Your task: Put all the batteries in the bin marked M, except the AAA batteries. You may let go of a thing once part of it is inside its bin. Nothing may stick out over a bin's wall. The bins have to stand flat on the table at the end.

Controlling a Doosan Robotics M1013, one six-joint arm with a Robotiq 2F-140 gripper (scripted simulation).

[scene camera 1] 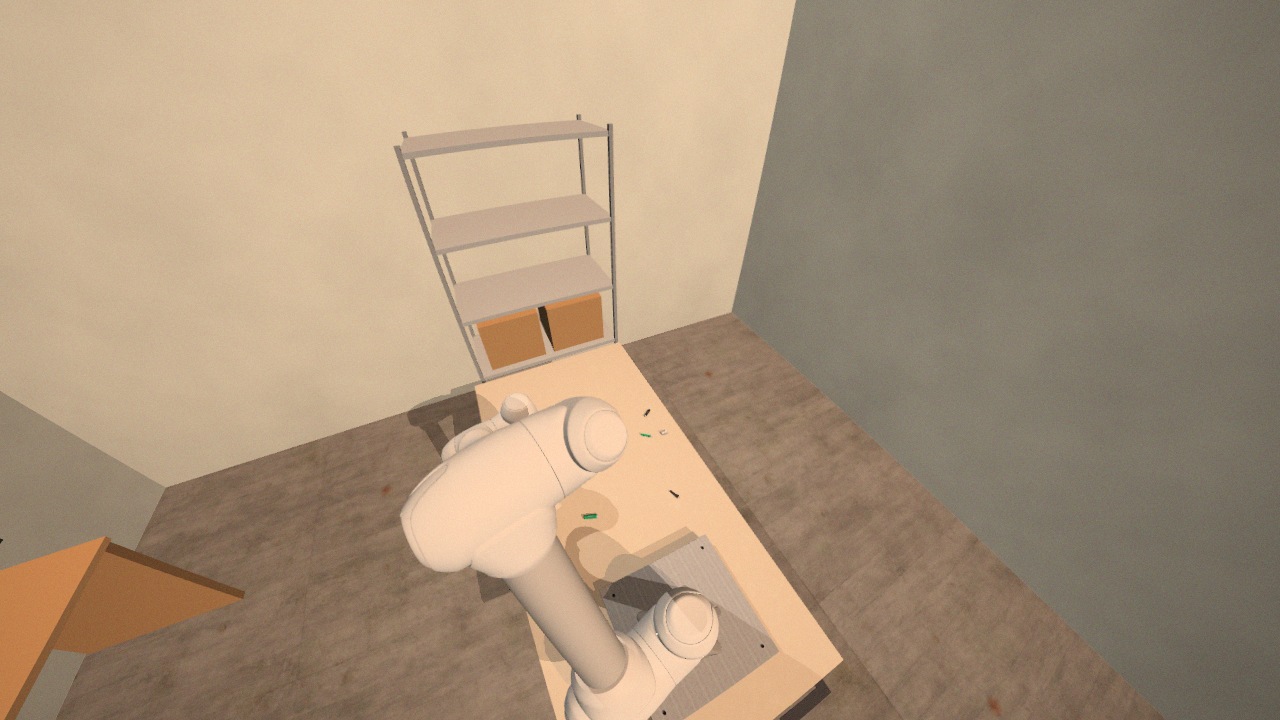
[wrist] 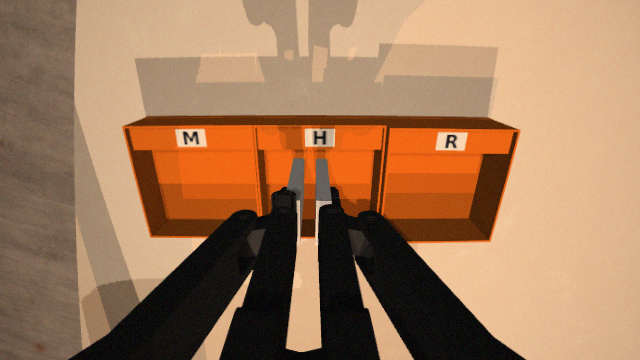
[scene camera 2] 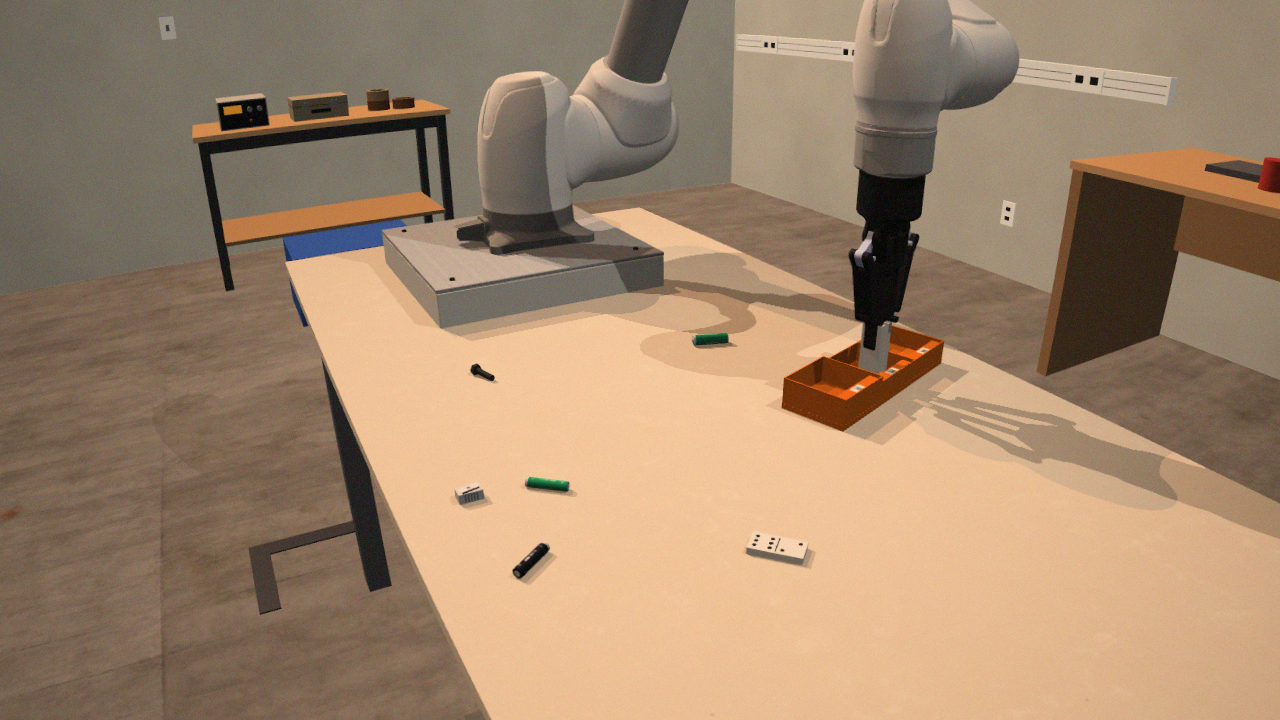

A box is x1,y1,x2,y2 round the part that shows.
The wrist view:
my gripper: [68,158,525,359]
orange three-compartment tray: [122,115,520,242]
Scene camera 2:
my gripper: [849,170,925,373]
orange three-compartment tray: [781,325,943,431]
white domino: [746,531,807,564]
